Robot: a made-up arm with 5 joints.
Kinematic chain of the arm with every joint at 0, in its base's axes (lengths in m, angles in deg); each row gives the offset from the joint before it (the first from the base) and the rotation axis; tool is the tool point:
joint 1: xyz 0 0 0.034 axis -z
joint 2: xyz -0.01 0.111 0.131 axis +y
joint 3: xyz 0.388 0 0.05 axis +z
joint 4: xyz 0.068 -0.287 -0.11 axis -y
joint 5: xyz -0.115 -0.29 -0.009 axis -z
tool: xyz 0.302 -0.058 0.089
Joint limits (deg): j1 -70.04..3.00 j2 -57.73..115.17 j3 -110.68..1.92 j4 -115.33..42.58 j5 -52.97..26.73
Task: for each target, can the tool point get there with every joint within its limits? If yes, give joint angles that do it. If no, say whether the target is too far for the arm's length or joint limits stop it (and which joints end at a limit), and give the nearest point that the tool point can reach.
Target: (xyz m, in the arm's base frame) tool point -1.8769 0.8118 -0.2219
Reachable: no: too far | nearest point -0.4698 0.2032 0.0699 | short by 1.561 m
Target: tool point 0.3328 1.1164 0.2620
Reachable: no: joint limits stop it (at a limit: joint 1, joint 3) | nearest point 0.4778 0.4864 0.2171 | short by 0.648 m
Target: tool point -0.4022 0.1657 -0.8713
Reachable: no: joint limits stop it (at a limit: joint 2, joint 3, joint 5) | nearest point -0.2719 0.1120 -0.2516 | short by 0.636 m
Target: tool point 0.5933 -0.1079 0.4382
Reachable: yes | joints -31.95 -39.58 -13.84 -30.94 -31.52
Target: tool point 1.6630 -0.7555 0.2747
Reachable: no: too far | nearest point 0.8179 -0.3716 0.2194 | short by 0.930 m
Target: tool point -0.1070 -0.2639 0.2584
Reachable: yes | joints -58.68 77.13 -90.57 -85.68 -18.19
